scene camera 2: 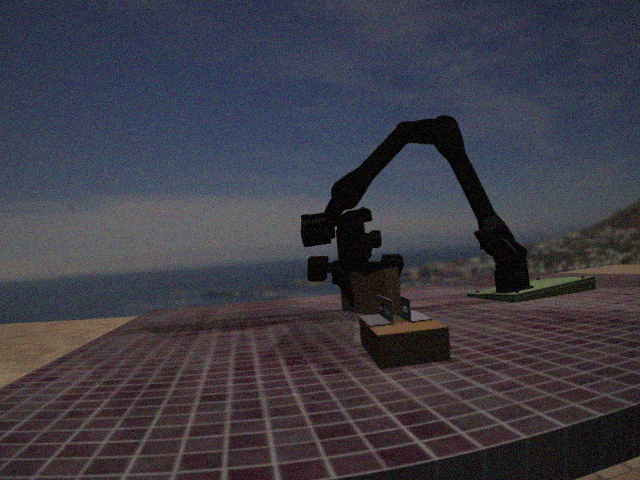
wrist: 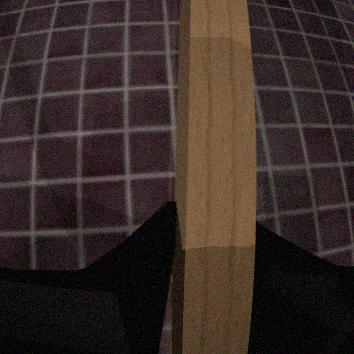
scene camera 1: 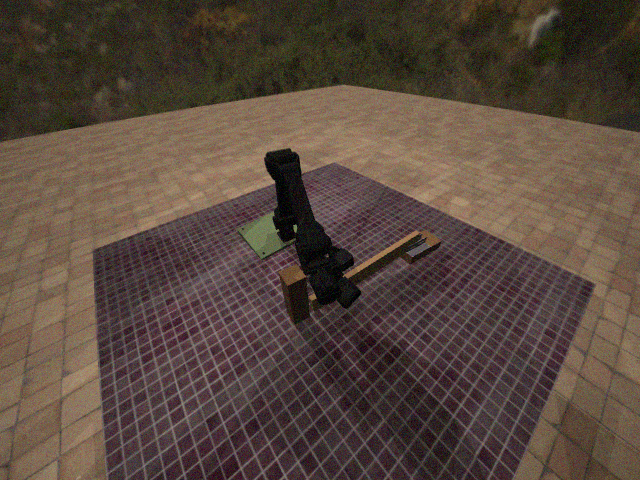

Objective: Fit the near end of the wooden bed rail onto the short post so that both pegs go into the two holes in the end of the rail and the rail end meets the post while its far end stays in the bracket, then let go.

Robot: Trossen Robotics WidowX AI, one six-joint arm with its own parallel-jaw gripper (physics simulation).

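Places are measured from the arm's base along level axes (x ahead, y left, z up), in centimetres.
Pixels of known places: gripper, fingertip midpoint: (wrist: pixel 194 209) (scene camera 1: pixel 343 287); arm's base at its link origin: (scene camera 2: pixel 514 290) (scene camera 1: pixel 287 234).
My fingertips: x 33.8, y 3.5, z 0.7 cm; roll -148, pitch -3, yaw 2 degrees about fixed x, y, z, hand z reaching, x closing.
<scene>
Ahead of a thing's pixels: the offset from my fingertips to its top centre. "spot": to the spot under its first point. Level surfaces: height alone.
The wooden bed rail (scene camera 1: pixel 385 256) (scene camera 2: pixel 381 285) (wrist: pixel 220 140) runs from the bracket to close beside the short post. The post {spot: dx +1.8, dy -16.6, dz +9.8 cm} (scene camera 1: pixel 296 297) stands upright at the rail's near end; the pegs and any gap there are hidden or too small to tell. The rail's far end sits between the metal plates of the bracket {spot: dx +1.2, dy +40.2, dz +1.3 cm} (scene camera 1: pixel 433 240) (scene camera 2: pixel 405 347), a wooden block. My gripper (scene camera 1: pixel 333 287) (scene camera 2: pixel 362 272) (wrist: pixel 194 209) points down over the near part of the rail and is shut on it, a black finger against each side in the wrist view.
A green base plate (scene camera 1: pixel 258 240) (scene camera 2: pixel 563 284) carries the arm's base, behind the post in scene camera 1. The arm arches over from there. A dark red gridded mat {dz -2.3 cm} (scene camera 1: pixel 206 372) (scene camera 2: pixel 180 413) (wrist: pixel 100 115) lies under everything, with tan tiled floor (scene camera 1: pixel 46 310) around it.
</scene>
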